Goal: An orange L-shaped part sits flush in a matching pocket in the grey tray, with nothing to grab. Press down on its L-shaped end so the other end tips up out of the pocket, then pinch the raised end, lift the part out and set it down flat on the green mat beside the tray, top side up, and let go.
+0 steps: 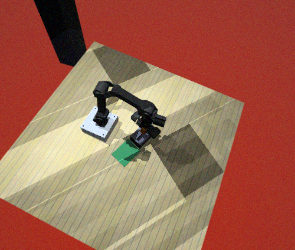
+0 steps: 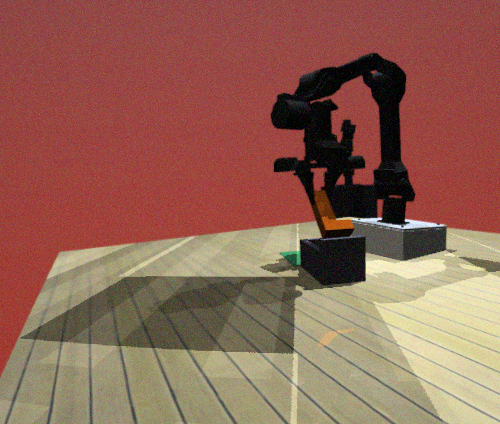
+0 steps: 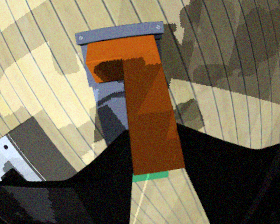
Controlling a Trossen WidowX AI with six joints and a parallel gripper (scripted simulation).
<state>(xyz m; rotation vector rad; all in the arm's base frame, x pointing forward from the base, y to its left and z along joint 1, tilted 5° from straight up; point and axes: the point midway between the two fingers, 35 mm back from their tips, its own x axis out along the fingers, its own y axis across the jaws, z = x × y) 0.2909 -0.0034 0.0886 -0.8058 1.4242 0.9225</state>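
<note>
The green mat lies 16 cm below my gripper tip, 12 cm to the right of it and 8 cm behind it. The rest, counted from my gripper tip: orange L-shaped part 4 cm to the left, 3 cm below; then tray 16 cm below, 2 cm to the left, 1 cm behind.
</note>
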